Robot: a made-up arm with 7 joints.
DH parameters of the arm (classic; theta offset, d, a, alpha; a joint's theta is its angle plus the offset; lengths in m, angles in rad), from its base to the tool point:
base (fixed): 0 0 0 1.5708
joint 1: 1.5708 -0.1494 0 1.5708
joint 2: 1.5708 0 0 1.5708
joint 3: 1.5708 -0.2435 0 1.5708
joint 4: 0 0 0 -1.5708
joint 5: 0 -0.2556 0 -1.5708
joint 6: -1.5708 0 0 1.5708
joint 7: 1.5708 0 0 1.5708
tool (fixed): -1.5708 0 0 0
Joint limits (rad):
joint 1: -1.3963..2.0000
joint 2: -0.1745..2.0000
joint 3: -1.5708..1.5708
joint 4: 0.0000..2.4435
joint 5: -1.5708..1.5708
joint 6: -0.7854..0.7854
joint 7: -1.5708..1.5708
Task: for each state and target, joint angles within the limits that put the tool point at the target. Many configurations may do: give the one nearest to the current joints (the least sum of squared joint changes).
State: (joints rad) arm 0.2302 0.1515 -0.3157 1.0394 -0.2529 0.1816 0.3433
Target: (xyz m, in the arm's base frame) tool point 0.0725 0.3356 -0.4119
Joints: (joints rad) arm -0.2787 0.5488 -0.2013 0.8195 -0.2529 0.1816 0.3433
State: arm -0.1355 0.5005 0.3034 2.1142 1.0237 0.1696 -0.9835
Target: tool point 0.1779 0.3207 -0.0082
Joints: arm 0.0113 0.6591 0.6283 2.1067 1.0237 0.1696 -0.9835
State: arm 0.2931 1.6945 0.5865 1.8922 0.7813 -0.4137 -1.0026
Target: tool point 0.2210 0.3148 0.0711
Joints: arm 0.0346 1.4251 0.3705 1.9267 0.7813 -0.4137 -1.0026
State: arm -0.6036 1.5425 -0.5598 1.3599 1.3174 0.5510 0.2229
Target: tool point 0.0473 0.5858 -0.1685
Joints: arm -0.6158 1.5186 -0.5710 0.6843 1.3174 0.5510 0.2229
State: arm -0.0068 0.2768 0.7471 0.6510 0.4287 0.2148 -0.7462
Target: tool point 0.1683 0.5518 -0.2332
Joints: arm 0.4501 0.8643 0.7407 0.2687 0.4287 0.2148 -0.7462
